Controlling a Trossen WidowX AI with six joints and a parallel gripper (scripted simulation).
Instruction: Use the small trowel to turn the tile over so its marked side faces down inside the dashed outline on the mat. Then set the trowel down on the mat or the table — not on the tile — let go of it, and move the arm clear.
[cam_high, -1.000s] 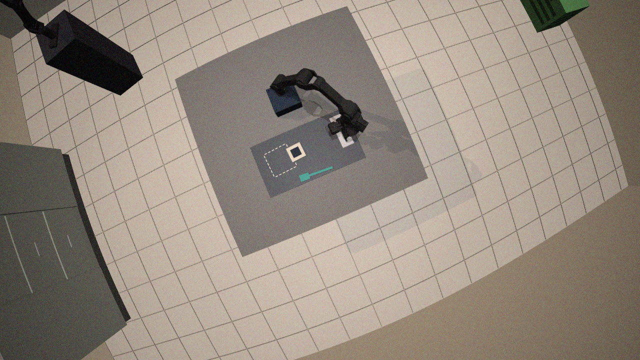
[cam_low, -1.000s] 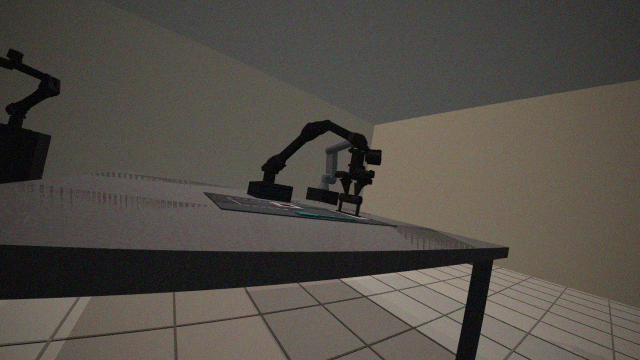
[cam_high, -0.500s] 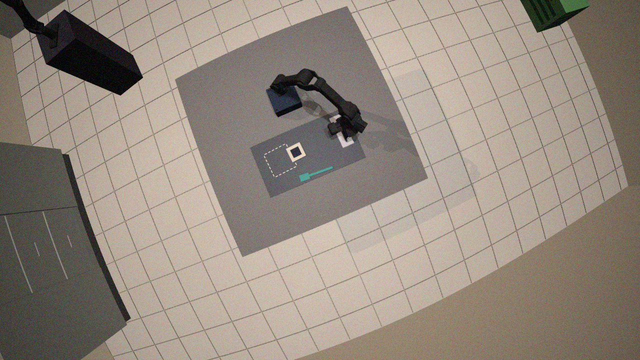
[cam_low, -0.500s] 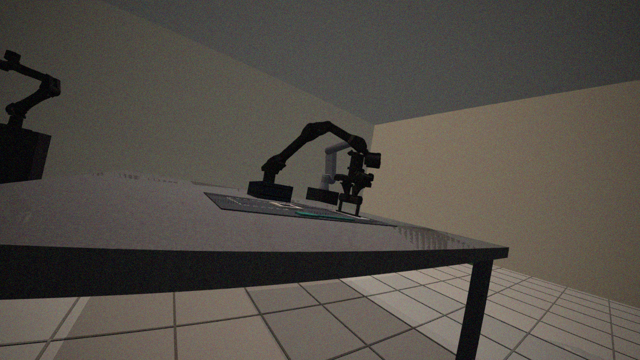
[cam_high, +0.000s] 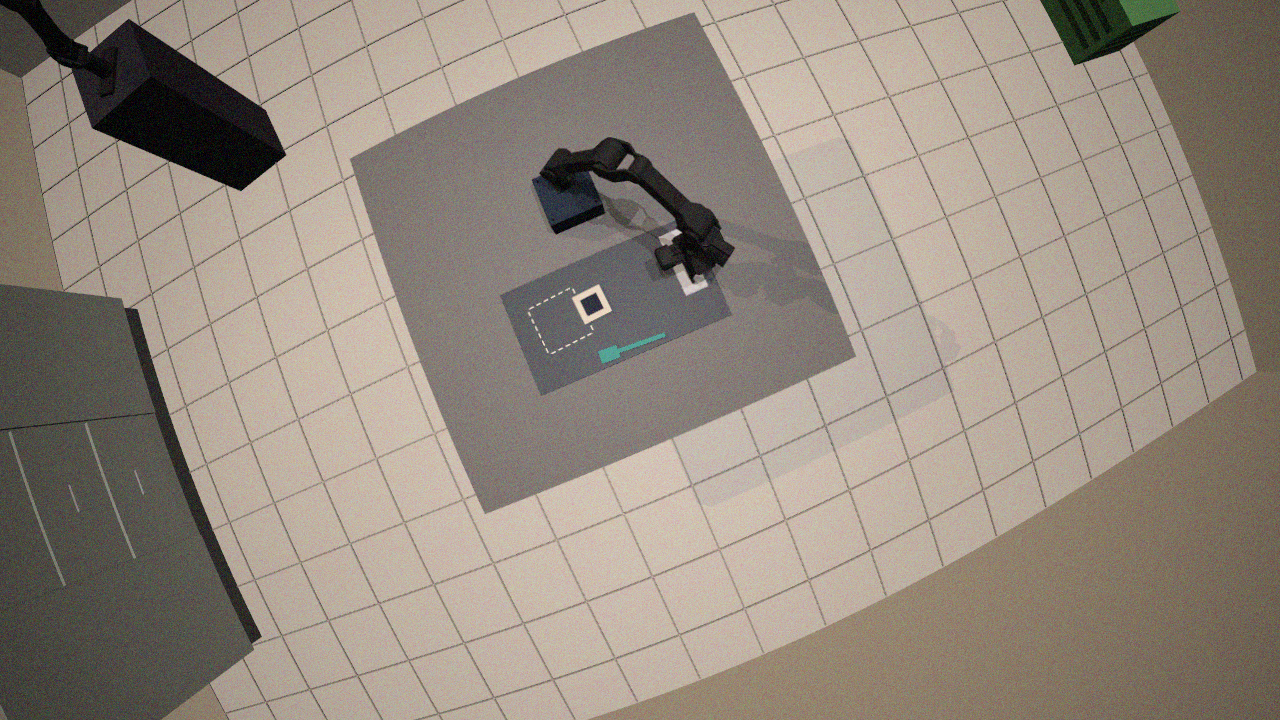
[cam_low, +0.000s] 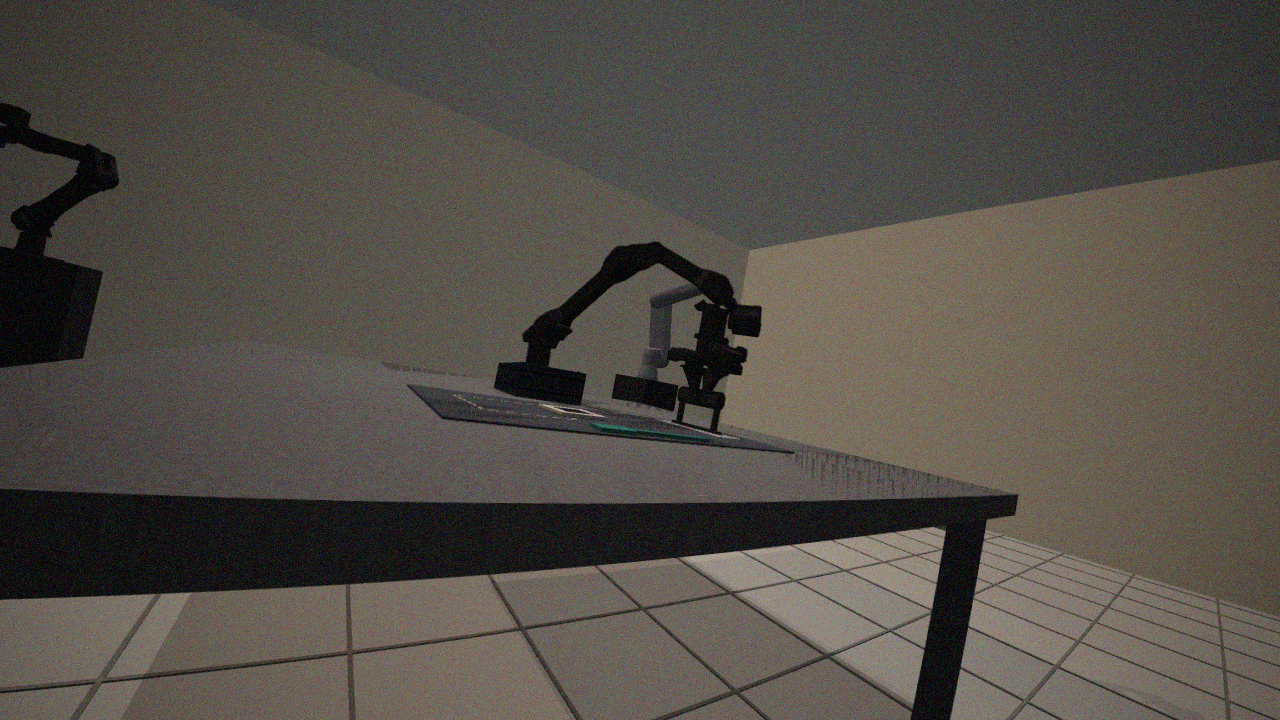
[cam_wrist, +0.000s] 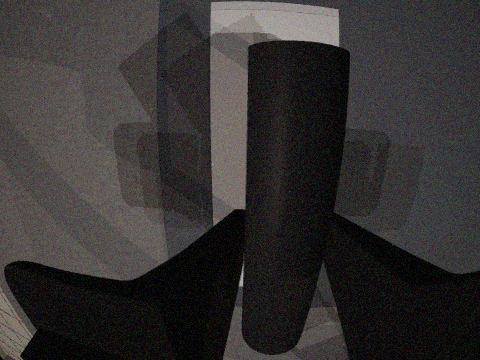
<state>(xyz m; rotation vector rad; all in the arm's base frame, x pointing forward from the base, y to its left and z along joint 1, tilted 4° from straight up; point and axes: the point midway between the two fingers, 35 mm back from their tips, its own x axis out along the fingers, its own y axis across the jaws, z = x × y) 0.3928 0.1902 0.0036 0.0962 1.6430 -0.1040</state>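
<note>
The dark-handled trowel is 30 mm below my gripper tip and 20 mm ahead of it. Round my gripper tip: teal trowel (290 mm to the right, 140 mm ahead, 60 mm below); then tile (310 mm to the right, 60 mm below, 30 mm behind); then dark mat (250 mm to the right, 80 mm below).
</note>
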